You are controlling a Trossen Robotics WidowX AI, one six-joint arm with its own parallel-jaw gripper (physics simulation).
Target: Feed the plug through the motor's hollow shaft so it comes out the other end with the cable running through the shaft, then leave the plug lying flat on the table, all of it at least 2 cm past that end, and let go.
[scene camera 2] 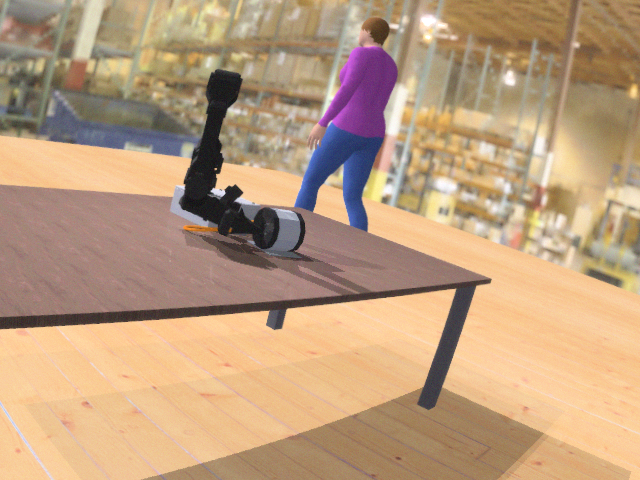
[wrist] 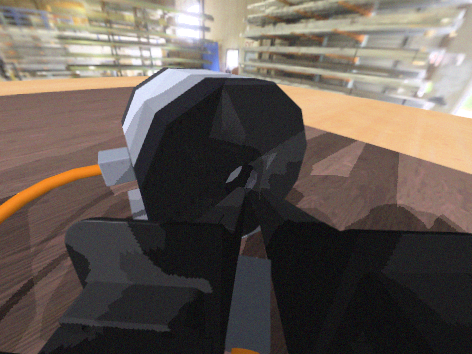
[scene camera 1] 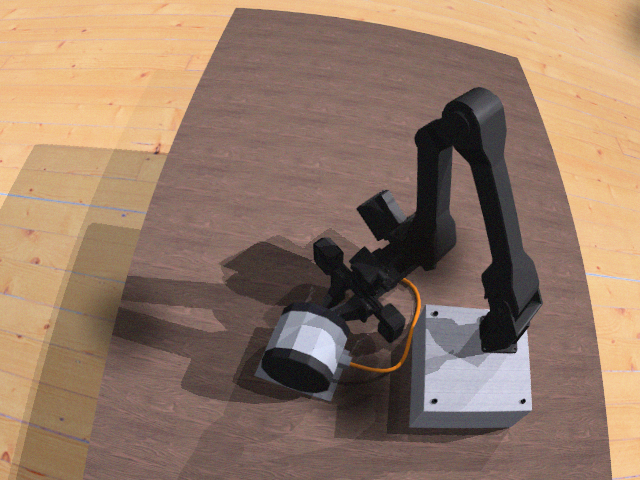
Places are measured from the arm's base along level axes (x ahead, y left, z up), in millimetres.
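Pixels of known places: gripper, fingertip midpoint: (scene camera 2: 261,231) (wrist: 251,195); arm's base at its link origin: (scene camera 1: 498,335).
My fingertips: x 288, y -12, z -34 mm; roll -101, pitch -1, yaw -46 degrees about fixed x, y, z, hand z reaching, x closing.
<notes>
For each thing: its top centre in the pictures, then the offset to it from my fingertips. "spot": a spot on its surface instead. Level surfaces: height alone.
- motor at its top centre: (wrist: 200,72) (scene camera 1: 311,334) (scene camera 2: 282,210) dz +58, dx +5, dy +52 mm
- shaft hole at a spot on its surface: (wrist: 243,176) spot: dz +3, dx +8, dy +14 mm
- grey plug at its top centre: (wrist: 252,291) dz -5, dx -38, dy -34 mm
- brown table at its surface level: dz -44 mm
The motor (scene camera 1: 307,335) (scene camera 2: 290,230) (wrist: 175,100), a white drum with black ends, lies on its side on a grey base. In the wrist view its near end faces the camera, with the shaft hole (wrist: 243,176) a little right of its middle. My gripper (scene camera 1: 336,310) (scene camera 2: 254,227) (wrist: 251,195) is shut on the grey plug (wrist: 250,300), which shows between the fingers. The fingertips are at the near end, close to the hole; contact is unclear. The plug's front is hidden by the fingers. The orange cable (scene camera 1: 418,304) (scene camera 2: 199,227) (wrist: 55,182) loops from the motor's side block back under the gripper.
The arm stands on a light grey base box (scene camera 1: 475,382) to the right of the motor in scene camera 1. The cable passes between this box and the motor. The brown table (scene camera 1: 310,103) (scene camera 2: 103,268) carries them all. A person (scene camera 2: 367,93) stands beyond the table.
</notes>
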